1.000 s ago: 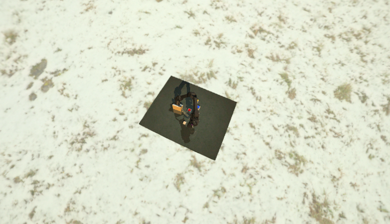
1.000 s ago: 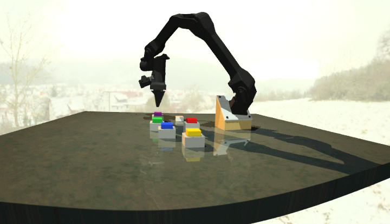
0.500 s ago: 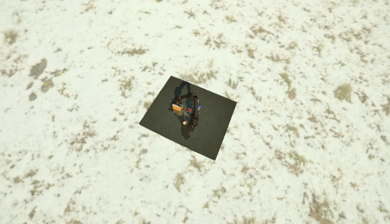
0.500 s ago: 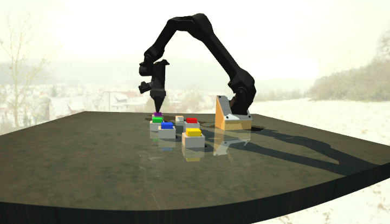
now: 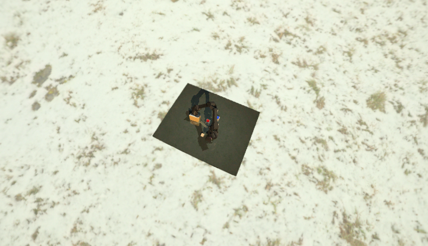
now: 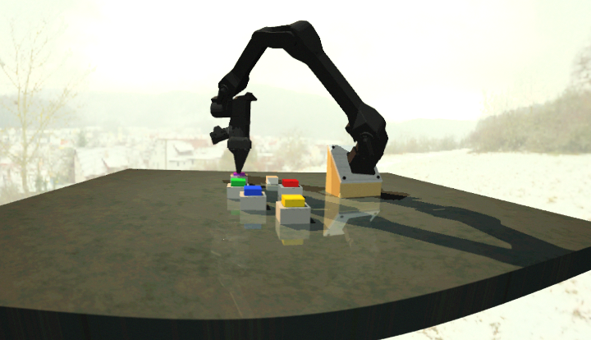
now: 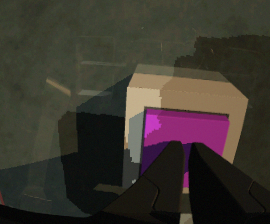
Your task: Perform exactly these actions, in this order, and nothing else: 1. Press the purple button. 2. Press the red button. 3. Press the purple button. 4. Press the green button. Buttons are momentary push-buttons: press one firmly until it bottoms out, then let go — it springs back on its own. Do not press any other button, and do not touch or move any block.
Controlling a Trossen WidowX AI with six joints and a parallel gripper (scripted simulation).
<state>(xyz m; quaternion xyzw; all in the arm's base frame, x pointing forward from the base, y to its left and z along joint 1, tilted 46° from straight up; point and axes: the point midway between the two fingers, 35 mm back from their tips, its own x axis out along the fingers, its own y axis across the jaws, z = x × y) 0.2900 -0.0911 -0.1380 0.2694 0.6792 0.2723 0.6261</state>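
The purple button lies 10 mm below my gripper tip. Also, from my gripper tip: red button 170 mm to the left, 110 mm behind; then blue button 260 mm to the left, 20 mm behind; then green button 170 mm to the left, 10 mm ahead.
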